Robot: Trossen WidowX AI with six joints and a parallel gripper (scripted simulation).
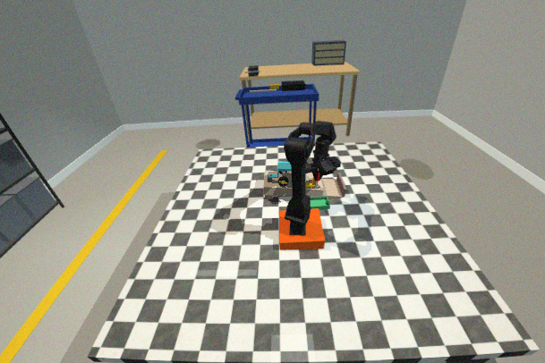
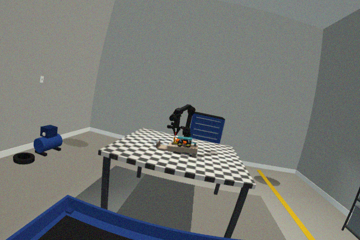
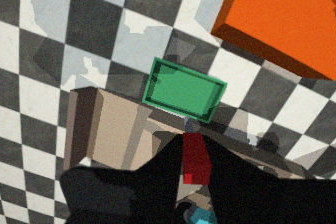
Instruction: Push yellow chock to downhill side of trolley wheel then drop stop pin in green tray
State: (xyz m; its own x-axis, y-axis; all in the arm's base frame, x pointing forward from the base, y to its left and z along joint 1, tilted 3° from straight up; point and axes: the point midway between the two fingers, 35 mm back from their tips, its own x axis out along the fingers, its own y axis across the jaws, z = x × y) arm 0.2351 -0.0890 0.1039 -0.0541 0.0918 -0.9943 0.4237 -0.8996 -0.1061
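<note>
Right now my gripper tip is right at the red-headed stop pin. The rest, counted from my gripper tip: green tray (2 cm behind, 14 cm below); yellow chock (5 cm ahead, 3 cm to the left, 5 cm below); cyan trolley (9 cm ahead, 12 cm to the left, 2 cm below).
</note>
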